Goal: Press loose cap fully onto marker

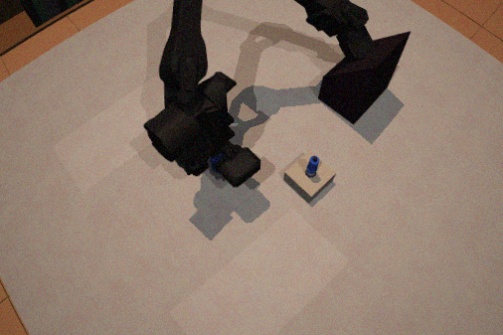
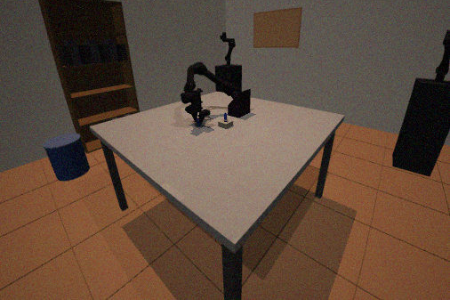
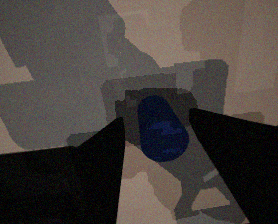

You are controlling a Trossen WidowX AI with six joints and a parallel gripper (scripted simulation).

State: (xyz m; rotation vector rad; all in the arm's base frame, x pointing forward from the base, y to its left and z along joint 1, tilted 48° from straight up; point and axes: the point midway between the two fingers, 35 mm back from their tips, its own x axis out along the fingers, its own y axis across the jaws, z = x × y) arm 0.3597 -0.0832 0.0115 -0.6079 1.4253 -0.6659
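My gripper tip is right at the marker cap.
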